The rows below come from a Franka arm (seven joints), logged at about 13 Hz.
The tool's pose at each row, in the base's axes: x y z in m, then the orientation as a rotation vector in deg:
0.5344 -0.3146 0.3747 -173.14 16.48 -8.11
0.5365 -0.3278 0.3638 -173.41 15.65 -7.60
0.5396 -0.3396 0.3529 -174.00 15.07 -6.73
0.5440 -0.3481 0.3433 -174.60 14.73 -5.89
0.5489 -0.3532 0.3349 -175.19 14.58 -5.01
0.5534 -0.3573 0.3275 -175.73 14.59 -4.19
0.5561 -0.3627 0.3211 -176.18 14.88 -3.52
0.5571 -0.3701 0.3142 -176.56 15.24 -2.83
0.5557 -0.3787 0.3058 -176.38 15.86 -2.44
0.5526 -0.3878 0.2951 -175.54 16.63 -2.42
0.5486 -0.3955 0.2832 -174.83 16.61 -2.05
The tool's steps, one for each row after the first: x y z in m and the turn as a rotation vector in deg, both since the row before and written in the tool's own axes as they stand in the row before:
0.0037 0.0137 0.0098 -0.18 -0.35 -0.55
0.0043 0.0122 0.0100 -0.54 -0.56 -0.40
0.0051 0.0085 0.0092 -0.58 -0.53 -0.25
0.0052 0.0049 0.0083 -0.59 -0.54 -0.12
0.0047 0.0039 0.0074 -0.56 -0.50 -0.02
0.0033 0.0053 0.0062 -0.50 -0.40 0.17
0.0020 0.0075 0.0065 -0.44 -0.41 0.22
-0.0001 0.0091 0.0079 0.10 -0.25 0.42
-0.0017 0.0101 0.0101 0.76 -0.06 0.56
-0.0027 0.0091 0.0113 0.69 -0.30 0.05

